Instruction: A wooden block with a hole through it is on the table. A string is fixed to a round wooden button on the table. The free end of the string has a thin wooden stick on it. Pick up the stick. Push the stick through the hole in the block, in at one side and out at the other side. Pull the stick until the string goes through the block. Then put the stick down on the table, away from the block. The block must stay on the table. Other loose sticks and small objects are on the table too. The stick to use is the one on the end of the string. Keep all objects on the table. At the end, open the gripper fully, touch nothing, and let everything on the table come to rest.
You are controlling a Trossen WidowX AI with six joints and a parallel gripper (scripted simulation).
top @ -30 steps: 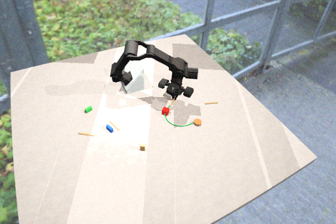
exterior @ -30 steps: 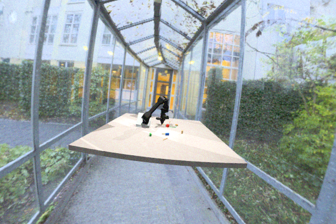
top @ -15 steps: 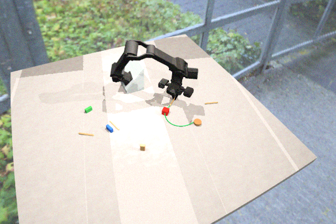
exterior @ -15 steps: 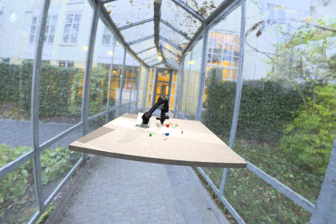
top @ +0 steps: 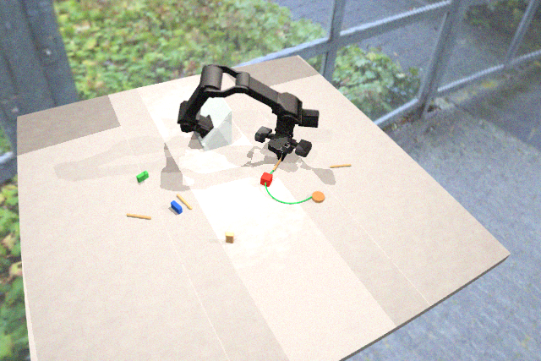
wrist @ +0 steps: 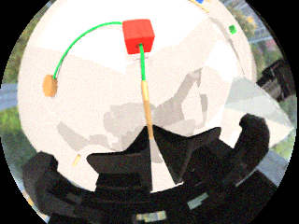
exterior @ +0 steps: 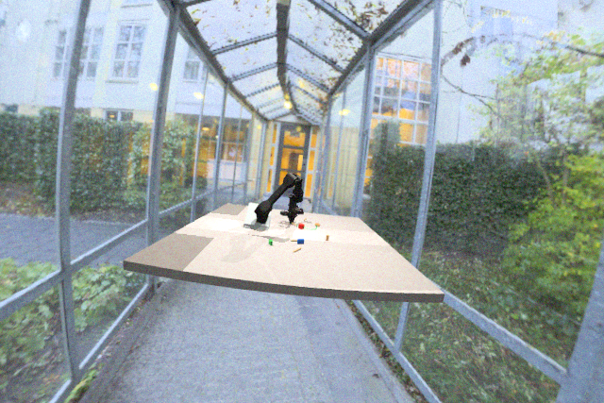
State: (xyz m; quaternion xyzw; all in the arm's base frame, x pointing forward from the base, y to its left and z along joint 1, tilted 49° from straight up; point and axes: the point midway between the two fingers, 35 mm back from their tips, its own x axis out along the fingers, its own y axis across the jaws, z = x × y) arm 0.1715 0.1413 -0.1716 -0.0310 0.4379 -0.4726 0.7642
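The thin wooden stick is 3 cm ahead of my gripper tip, 3 cm to the right of it and 1 cm above it. Also, from my gripper tip: red block: 9 cm ahead, 8 cm to the right, 2 cm above; then wooden block: 27 cm ahead, 26 cm to the right, 2 cm above; then round wooden button: 20 cm ahead, 5 cm to the left, 1 cm above.
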